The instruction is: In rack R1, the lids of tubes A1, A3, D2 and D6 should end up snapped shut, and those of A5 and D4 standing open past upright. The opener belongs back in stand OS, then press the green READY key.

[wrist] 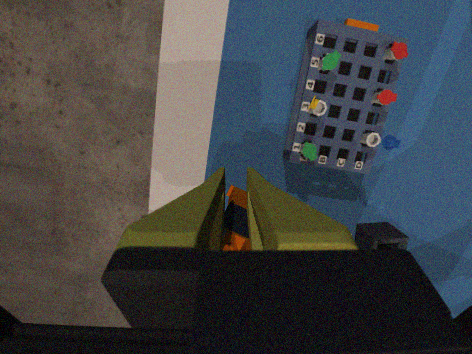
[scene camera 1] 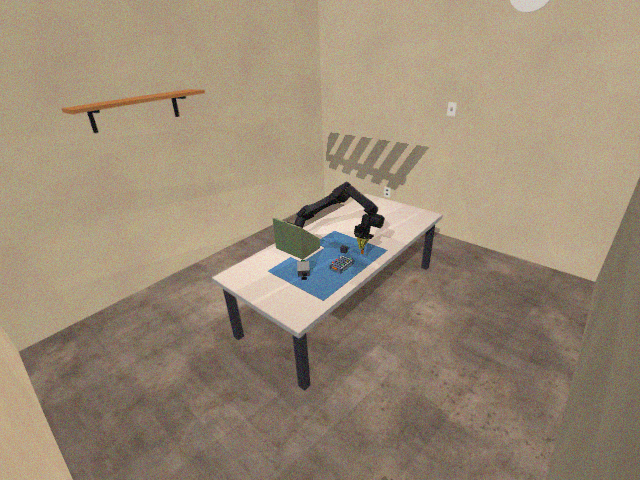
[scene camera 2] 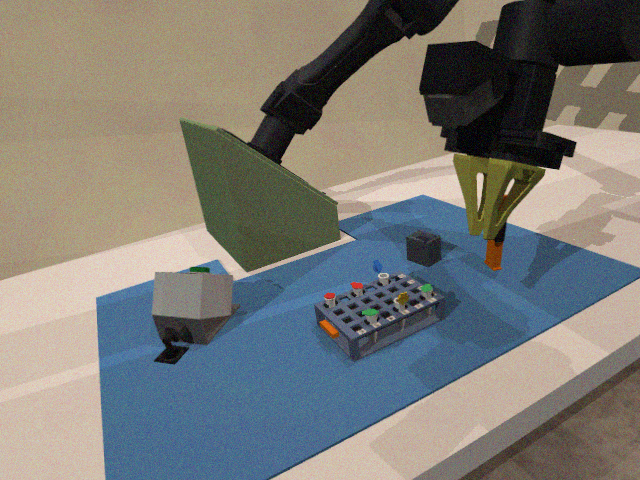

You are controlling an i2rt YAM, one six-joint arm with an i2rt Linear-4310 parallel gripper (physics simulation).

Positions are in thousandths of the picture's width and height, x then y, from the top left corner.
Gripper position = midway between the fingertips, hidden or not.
Note:
The gripper (scene camera 2: 752, 495) holds an orange lid opener, clear of everything else. Further things: a grey box with green button (scene camera 2: 301, 641) and a dark opener stand (wrist: 806, 665).
The gripper is seen too in the wrist view (wrist: 501, 499).

